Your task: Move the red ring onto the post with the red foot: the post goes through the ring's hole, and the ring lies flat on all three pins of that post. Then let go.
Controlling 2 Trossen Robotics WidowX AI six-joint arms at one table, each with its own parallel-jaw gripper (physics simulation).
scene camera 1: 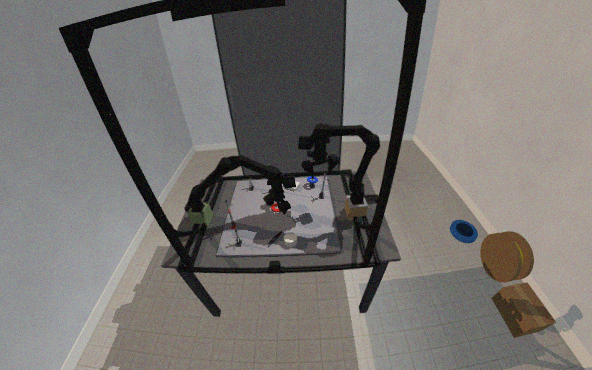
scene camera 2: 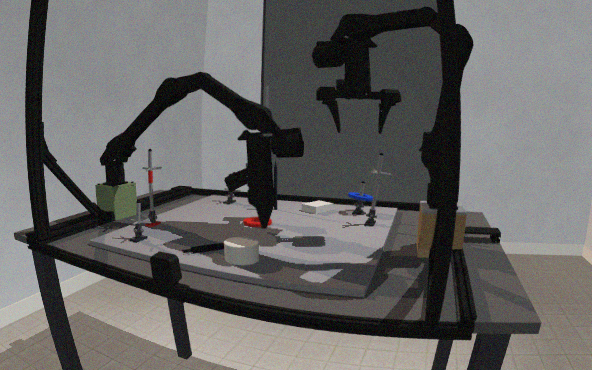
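Where they show: left gripper, fingertip midpoint: [scene camera 2: 263, 223]; right gripper, fingertip midpoint: [scene camera 1: 320, 176] [scene camera 2: 359, 133]; left arm's base at its link origin: [scene camera 1: 198, 208] [scene camera 2: 115, 183]; right arm's base at its link origin: [scene camera 1: 356, 200].
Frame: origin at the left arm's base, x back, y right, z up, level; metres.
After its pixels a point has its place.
Observation:
The red ring [scene camera 1: 275, 208] {x -0.434, y -0.094, z -0.077 m} [scene camera 2: 249, 220] {x -0.424, y -0.105, z -0.077 m} lies flat on the pale board [scene camera 1: 300, 250] {x -0.602, y 0.182, z -0.085 m} [scene camera 2: 320, 289] {x -0.728, y 0.185, z -0.090 m}, right of the post. The post with the red foot [scene camera 1: 233, 226] {x -0.217, y 0.051, z -0.080 m} [scene camera 2: 150, 176] {x -0.223, y 0.048, z 0.041 m} stands upright at the left of the board; it carries a red band and thin side pins near its top. My left gripper [scene camera 1: 276, 206] {x -0.469, y -0.098, z -0.077 m} [scene camera 2: 264, 226] {x -0.469, y -0.098, z -0.077 m} points down at the red ring and is open, its fingertips low around it; in scene camera 2 the finger hides part of the ring. My right gripper [scene camera 1: 319, 171] {x -0.694, y -0.125, z 0.143 m} [scene camera 2: 360, 132] {x -0.694, y -0.125, z 0.143 m} is open and empty, high above the back right of the board.
A blue ring [scene camera 1: 312, 179] {x -0.641, y -0.308, z -0.032 m} [scene camera 2: 360, 196] {x -0.648, y -0.307, z -0.033 m} sits on a short post at the back right, near a tall post [scene camera 2: 377, 187] {x -0.713, y -0.229, z 0.009 m}. A white block [scene camera 2: 316, 207] {x -0.532, y -0.278, z -0.068 m} lies behind. A white cylinder [scene camera 1: 290, 240] {x -0.551, y 0.149, z -0.050 m} [scene camera 2: 241, 251] {x -0.566, y 0.157, z -0.058 m} and a thin black object [scene camera 2: 206, 247] {x -0.464, y 0.130, z -0.076 m} lie in front. A short post [scene camera 2: 139, 229] {x -0.287, y 0.159, z -0.060 m} stands front left.

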